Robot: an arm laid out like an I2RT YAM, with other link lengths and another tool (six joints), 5 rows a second.
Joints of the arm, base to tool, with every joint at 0 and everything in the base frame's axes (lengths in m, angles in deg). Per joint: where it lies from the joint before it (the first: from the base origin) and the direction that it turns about. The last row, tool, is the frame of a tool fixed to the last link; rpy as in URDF.
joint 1: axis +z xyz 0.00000 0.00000 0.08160
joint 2: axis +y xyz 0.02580 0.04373 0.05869
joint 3: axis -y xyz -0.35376 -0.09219 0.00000
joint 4: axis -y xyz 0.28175 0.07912 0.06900
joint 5: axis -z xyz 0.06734 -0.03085 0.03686
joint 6: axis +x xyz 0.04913 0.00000 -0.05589
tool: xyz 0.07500 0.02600 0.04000 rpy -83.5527 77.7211 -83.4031
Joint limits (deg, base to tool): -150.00..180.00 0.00..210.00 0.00..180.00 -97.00..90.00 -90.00..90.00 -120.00..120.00
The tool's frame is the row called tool.
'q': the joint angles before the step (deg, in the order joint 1, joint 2, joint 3, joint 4, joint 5, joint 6). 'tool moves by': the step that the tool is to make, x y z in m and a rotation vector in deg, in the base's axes. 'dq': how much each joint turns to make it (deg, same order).
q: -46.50, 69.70, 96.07, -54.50, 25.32, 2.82
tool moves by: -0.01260, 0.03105, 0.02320, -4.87, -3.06, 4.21
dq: 1.23, -4.65, -0.71, 2.73, -2.20, -2.56
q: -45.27, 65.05, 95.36, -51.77, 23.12, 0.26
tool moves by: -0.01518, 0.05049, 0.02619, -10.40, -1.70, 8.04
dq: 3.70, -7.38, -3.15, 7.11, -2.45, -7.89
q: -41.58, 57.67, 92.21, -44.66, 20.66, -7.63
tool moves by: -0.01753, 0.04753, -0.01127, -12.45, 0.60, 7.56
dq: 3.18, -10.36, -11.41, 12.12, -3.60, -10.81
